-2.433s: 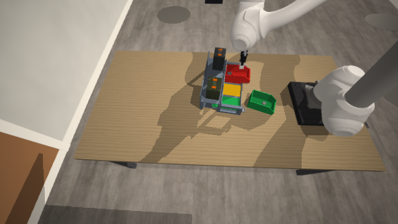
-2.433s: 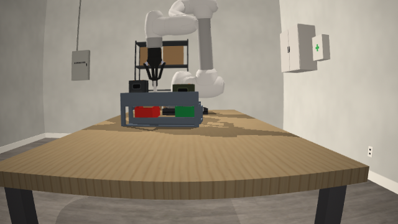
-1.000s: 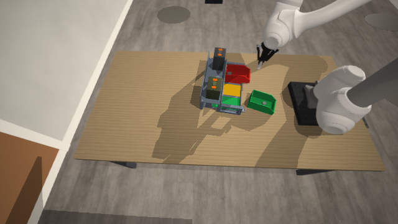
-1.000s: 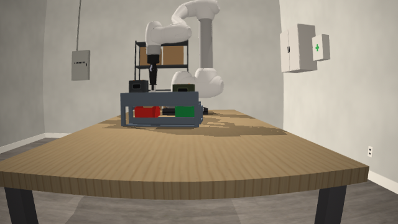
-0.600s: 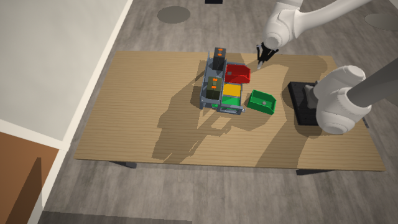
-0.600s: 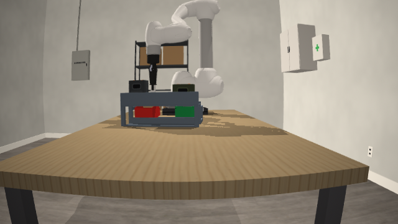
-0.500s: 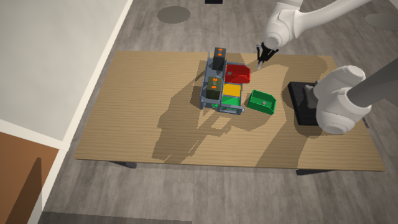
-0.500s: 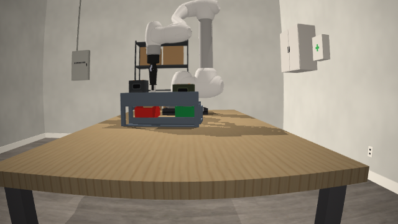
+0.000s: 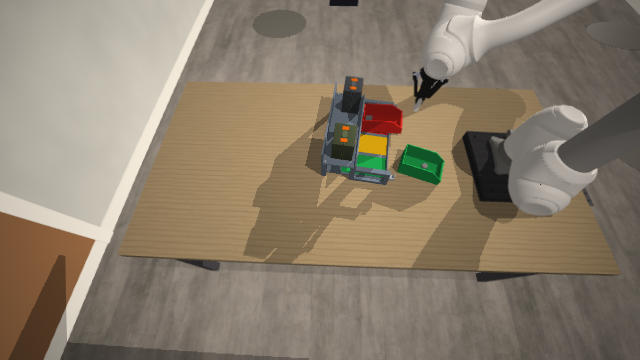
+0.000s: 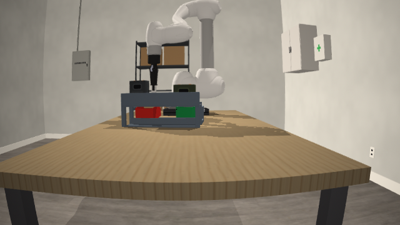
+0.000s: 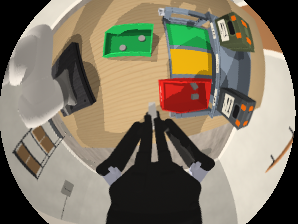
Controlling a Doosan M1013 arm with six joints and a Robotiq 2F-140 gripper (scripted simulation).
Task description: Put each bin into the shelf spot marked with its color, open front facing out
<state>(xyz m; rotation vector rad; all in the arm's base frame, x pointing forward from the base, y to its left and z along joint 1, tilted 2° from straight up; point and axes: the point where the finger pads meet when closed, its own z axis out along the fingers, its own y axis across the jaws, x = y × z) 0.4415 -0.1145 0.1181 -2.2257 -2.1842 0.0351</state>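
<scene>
The red bin is 12 cm below my hand and 12 cm ahead of it. The rest, counted from my hand: green bin 20 cm to the left, 13 cm below, 6 cm behind.
</scene>
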